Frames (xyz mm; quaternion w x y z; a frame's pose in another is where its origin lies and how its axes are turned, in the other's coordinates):
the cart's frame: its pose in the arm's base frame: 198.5 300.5 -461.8 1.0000 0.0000 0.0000 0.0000
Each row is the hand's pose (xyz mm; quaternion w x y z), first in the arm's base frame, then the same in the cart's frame.
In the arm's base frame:
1: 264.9 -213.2 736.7 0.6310 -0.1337 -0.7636 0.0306
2: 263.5 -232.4 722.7 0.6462 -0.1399 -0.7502 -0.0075
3: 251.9 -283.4 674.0 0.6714 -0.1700 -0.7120 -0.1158
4: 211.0 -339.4 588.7 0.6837 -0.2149 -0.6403 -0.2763
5: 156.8 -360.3 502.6 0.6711 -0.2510 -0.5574 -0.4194
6: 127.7 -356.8 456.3 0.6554 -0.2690 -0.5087 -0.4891
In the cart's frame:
1: 66.4 -513.7 1198.5 0.6310 -0.1337 -0.7636 0.0306
2: 65.0 -532.9 1184.5 0.6462 -0.1399 -0.7502 -0.0075
3: 53.4 -583.9 1135.8 0.6714 -0.1700 -0.7120 -0.1158
4: 12.5 -639.9 1050.5 0.6837 -0.2149 -0.6403 -0.2763
5: -41.7 -660.8 964.4 0.6711 -0.2510 -0.5574 -0.4194
6: -70.8 -657.3 918.1 0.6554 -0.2690 -0.5087 -0.4891

